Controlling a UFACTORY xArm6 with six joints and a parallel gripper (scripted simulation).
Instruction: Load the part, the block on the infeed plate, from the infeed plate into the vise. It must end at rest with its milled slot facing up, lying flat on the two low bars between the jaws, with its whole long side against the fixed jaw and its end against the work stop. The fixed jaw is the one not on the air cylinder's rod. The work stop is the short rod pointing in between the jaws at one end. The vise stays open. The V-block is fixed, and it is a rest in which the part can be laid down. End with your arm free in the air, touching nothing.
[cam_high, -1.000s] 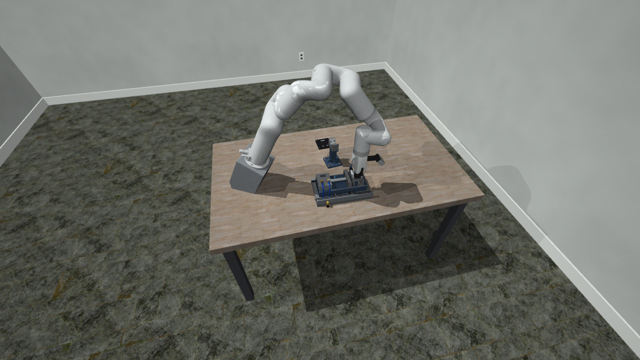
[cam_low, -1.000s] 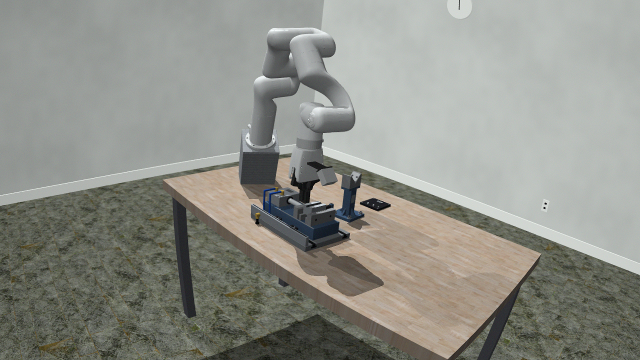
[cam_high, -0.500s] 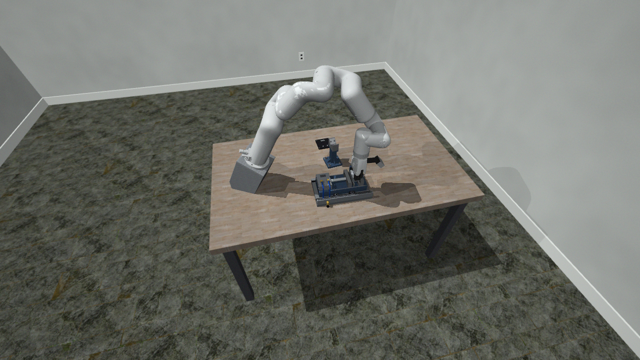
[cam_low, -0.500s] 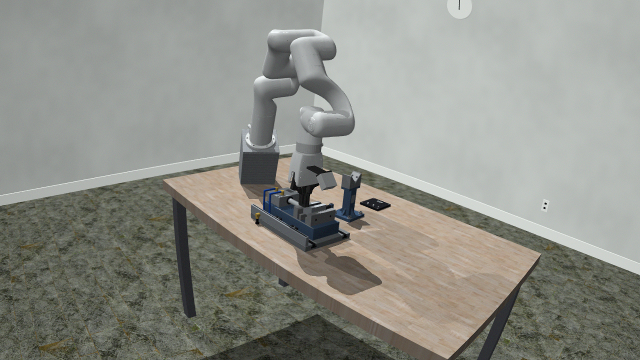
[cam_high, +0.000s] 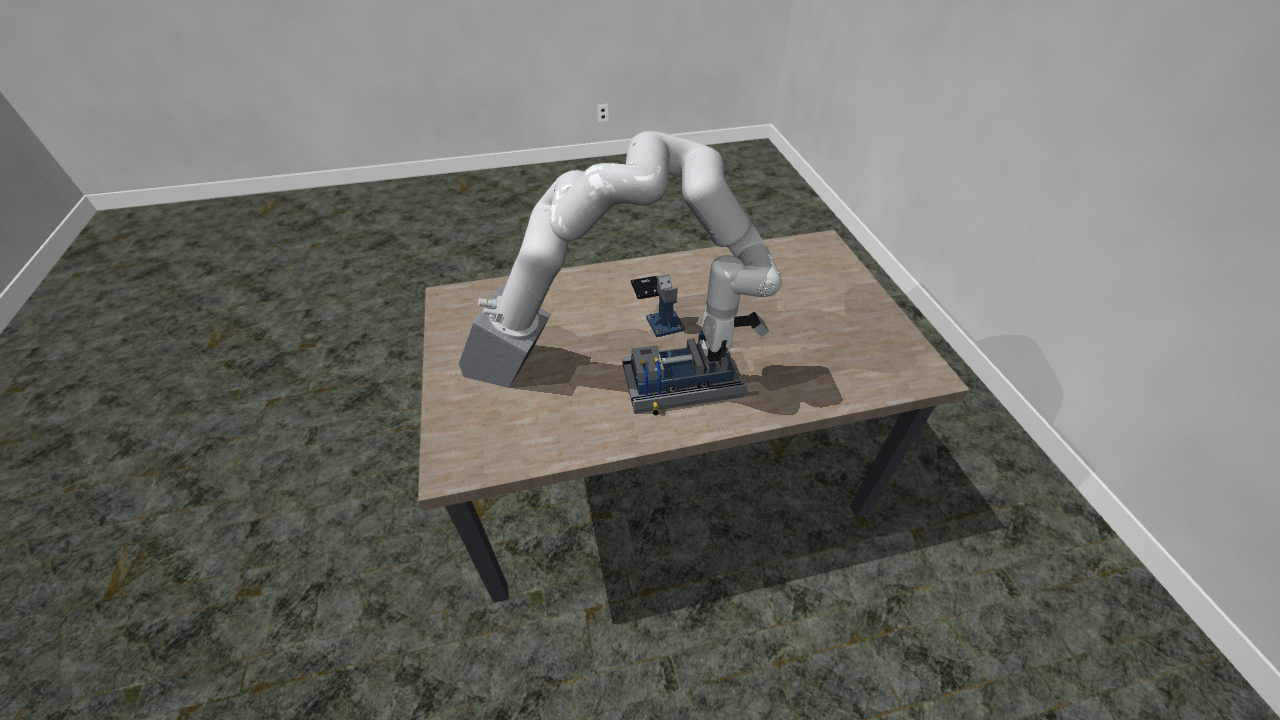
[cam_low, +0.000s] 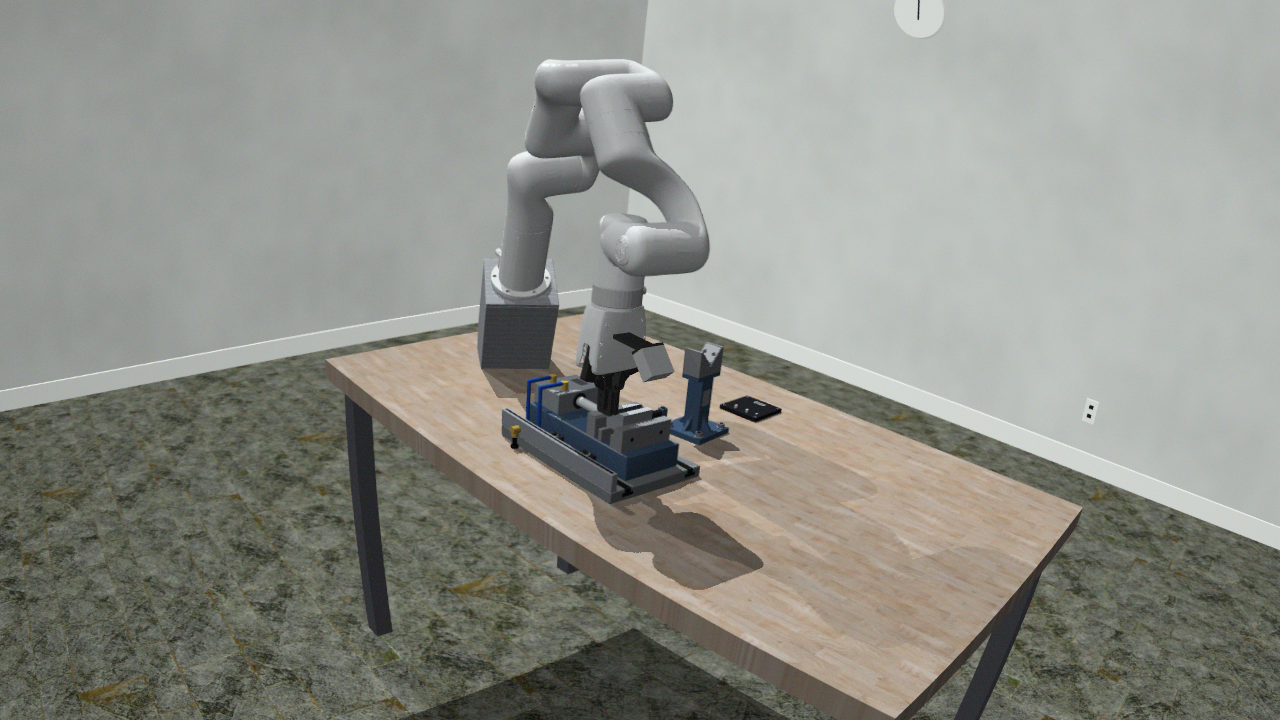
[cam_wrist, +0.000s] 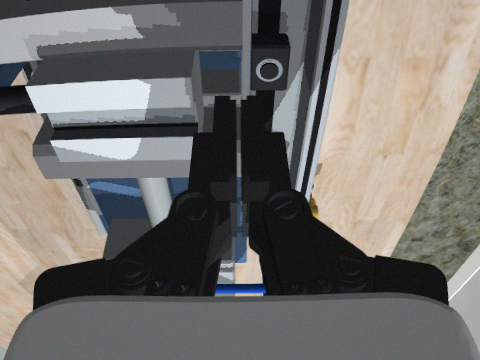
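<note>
Now: hand 50 mm to the right of the grey block and 30 mm above it. From my hand the other things lie so: dark work stop rod (10 mm ahead, 90 mm to the left, 40 mm below); then fixed jaw (30 mm ahead, 50 mm to the left, 50 mm below); then moving jaw (30 mm behind, 50 mm to the left, 50 mm below).
</note>
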